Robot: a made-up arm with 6 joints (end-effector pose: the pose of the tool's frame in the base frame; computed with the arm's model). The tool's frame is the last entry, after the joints. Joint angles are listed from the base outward.
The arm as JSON. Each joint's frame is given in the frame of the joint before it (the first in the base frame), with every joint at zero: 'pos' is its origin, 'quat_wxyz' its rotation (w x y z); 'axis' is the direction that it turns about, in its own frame. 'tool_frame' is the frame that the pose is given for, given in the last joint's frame.
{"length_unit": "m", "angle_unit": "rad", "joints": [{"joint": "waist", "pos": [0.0, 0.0, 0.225], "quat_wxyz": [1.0, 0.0, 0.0, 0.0], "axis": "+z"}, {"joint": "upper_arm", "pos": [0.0, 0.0, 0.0], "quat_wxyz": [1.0, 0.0, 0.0, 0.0], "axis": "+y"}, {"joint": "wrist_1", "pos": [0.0, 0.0, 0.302], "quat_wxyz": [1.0, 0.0, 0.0, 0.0], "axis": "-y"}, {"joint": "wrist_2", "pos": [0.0, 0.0, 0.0], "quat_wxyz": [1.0, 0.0, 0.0, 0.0], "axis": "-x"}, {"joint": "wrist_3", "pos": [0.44, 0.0, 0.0], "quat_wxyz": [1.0, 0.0, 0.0, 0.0], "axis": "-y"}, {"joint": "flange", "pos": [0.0, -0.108, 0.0], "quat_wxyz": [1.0, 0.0, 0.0, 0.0], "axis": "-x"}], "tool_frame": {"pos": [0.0, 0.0, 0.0], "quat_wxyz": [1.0, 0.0, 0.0, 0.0]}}
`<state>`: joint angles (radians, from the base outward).
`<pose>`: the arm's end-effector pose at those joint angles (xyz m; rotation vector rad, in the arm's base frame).
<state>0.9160 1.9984 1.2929 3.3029 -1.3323 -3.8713</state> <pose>0.2800 0.5397 -0.1987 0.8456 -0.2275 1.2197</pose>
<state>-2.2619 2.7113 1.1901 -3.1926 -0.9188 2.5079</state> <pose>-0.0146 -0.1869 -0.4887 1.0142 -0.4284 -2.3246</pose>
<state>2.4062 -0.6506 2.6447 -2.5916 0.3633 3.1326</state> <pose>0.4027 -0.4885 0.4537 2.4688 -0.7500 0.0022</pose>
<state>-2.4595 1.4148 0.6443 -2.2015 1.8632 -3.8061</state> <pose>-0.3894 -0.3983 -0.0971 -1.5415 -1.3473 1.2544</pose>
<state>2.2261 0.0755 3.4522 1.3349 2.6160 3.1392</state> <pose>0.2520 -0.2864 0.3215 -0.3934 -2.2898 1.6263</pose>
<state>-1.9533 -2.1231 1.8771 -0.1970 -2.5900 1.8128</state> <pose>0.1110 0.5597 -0.2527 1.9112 -0.9123 1.7054</pose>
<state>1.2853 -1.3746 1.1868 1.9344 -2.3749 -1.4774</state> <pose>-0.2395 -0.6796 0.4407 2.5695 0.5754 -0.7985</pose>
